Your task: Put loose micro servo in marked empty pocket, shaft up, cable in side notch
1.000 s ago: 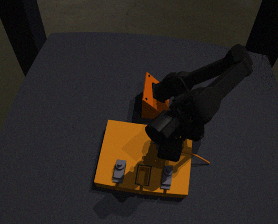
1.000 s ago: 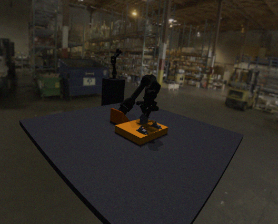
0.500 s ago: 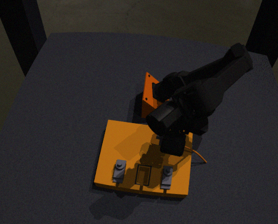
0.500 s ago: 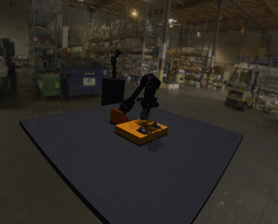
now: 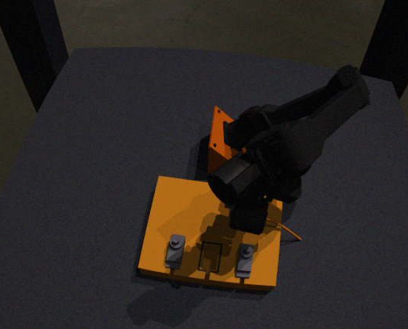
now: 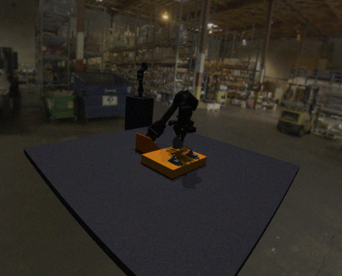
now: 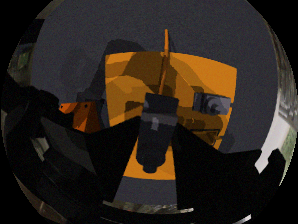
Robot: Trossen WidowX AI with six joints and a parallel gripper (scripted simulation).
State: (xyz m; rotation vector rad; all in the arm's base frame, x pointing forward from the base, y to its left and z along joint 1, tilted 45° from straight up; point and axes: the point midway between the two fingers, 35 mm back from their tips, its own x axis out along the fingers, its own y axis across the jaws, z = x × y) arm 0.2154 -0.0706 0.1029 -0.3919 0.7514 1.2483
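My gripper tip is 2 cm past the orange deck, 7 cm to the left of it and 10 cm above it.
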